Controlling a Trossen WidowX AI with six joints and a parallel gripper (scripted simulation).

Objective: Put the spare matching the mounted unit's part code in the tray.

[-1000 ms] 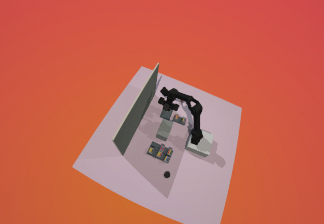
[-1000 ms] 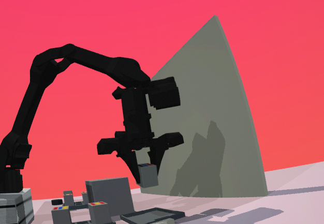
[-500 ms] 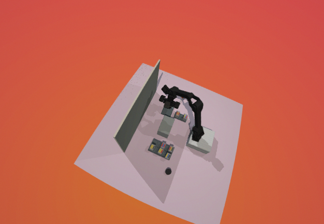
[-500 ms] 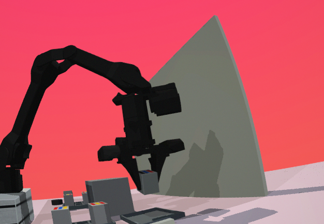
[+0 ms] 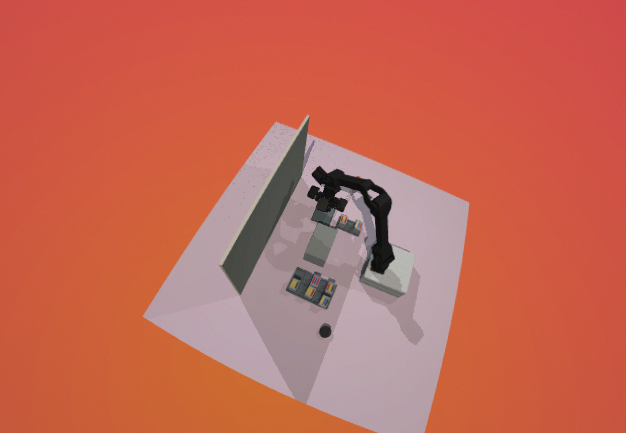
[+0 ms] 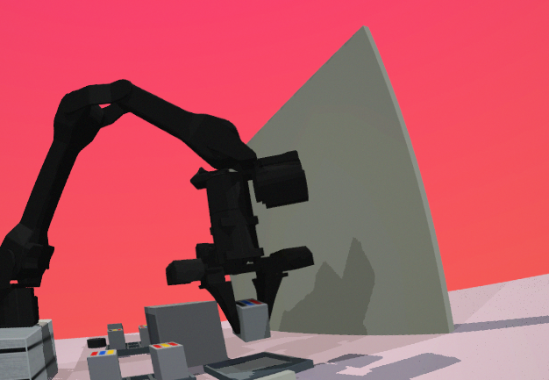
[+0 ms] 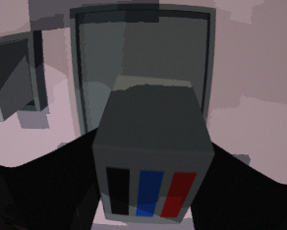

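My gripper tip is 50 mm above the dark tray. The rest, counted from my gripper tip: tall grey-green panel 200 mm ahead, 190 mm to the left, 170 mm above; mounted unit 200 mm to the left, 50 mm behind; black disc 550 mm to the left, 200 mm behind, 50 mm below.
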